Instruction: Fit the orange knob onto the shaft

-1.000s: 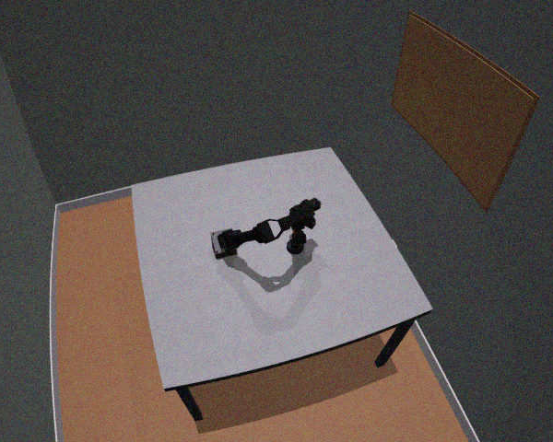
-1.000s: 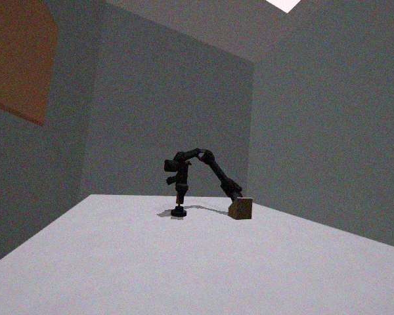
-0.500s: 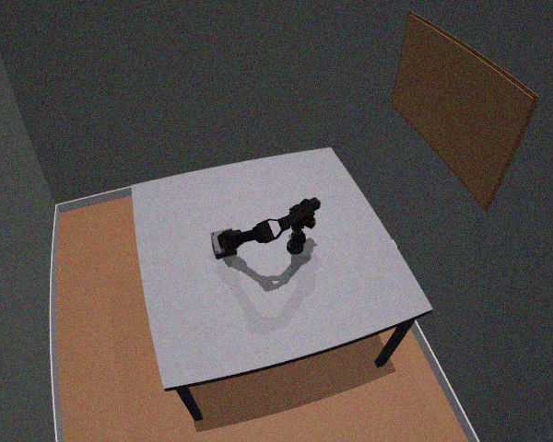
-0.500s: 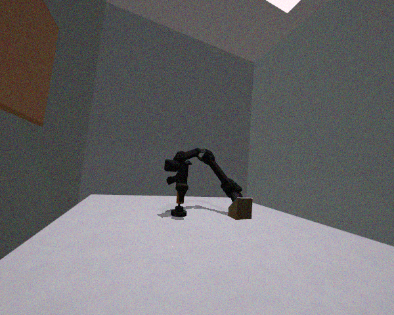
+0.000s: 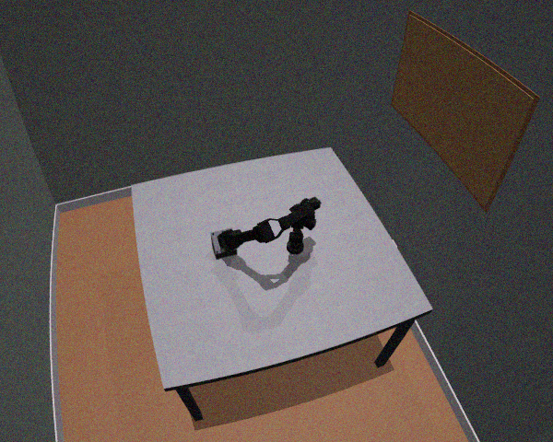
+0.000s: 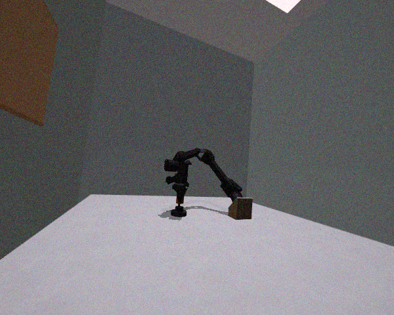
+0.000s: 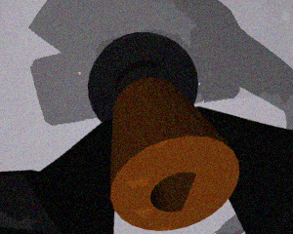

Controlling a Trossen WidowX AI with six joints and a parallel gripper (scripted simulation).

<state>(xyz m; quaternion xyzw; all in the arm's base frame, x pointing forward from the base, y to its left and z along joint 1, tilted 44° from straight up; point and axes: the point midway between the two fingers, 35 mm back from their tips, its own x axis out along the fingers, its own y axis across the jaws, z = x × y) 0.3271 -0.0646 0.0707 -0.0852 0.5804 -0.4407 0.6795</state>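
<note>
Right now my gripper tip is 20 mm below the orange knob. Round my gripper tip: pedestal (40 mm below).
</note>
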